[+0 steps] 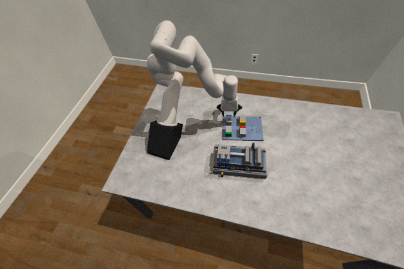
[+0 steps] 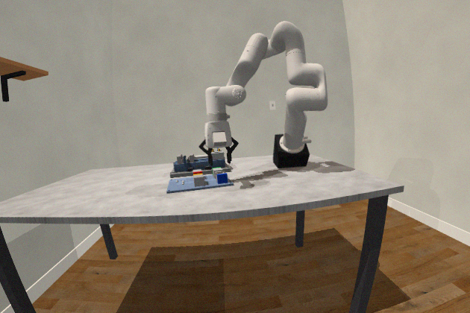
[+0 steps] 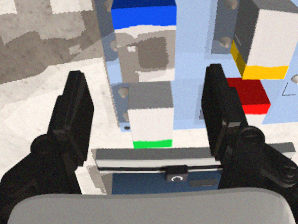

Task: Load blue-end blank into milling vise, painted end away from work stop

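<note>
The blue-ended blank is 7 cm below my hand. Also, from my hand: green-ended blank (9 cm to the right, 7 cm below, 3 cm ahead); then infeed plate (10 cm ahead, 9 cm below, 2 cm to the right); then yellow-ended blank (9 cm ahead, 7 cm below, 3 cm to the left).
</note>
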